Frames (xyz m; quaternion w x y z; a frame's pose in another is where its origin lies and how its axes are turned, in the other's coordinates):
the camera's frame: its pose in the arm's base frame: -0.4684 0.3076 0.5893 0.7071 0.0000 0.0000 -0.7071
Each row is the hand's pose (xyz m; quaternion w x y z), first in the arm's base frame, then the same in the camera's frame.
Working: the arm's base frame: its pose in the camera's frame: 0.3076 0.4684 -0.5893 0.7071 0.0000 0.0000 0.7071

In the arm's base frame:
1: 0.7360 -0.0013 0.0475 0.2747 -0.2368 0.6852 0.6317
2: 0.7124 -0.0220 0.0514 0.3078 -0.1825 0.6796 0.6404
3: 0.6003 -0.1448 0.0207 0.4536 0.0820 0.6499 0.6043
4: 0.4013 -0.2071 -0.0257 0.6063 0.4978 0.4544 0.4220
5: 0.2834 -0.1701 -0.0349 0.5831 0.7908 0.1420 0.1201
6: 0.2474 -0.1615 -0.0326 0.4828 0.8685 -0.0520 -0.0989
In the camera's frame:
1: 0.3089 1.2044 -0.5418 0.2524 0.6519 -0.3171 -0.6409
2: 0.3296 1.1808 -0.5379 0.2352 0.6096 -0.3515 -0.6705
3: 0.4524 1.0687 -0.5686 0.1066 0.4016 -0.5175 -0.7480
4: 0.5147 0.8697 -0.6150 0.1303 0.0307 0.6733 0.7271
5: 0.4777 0.7518 -0.6242 0.3274 0.4588 0.6596 0.4972
6: 0.4691 0.7158 -0.6219 0.4114 0.6509 0.5774 0.2715

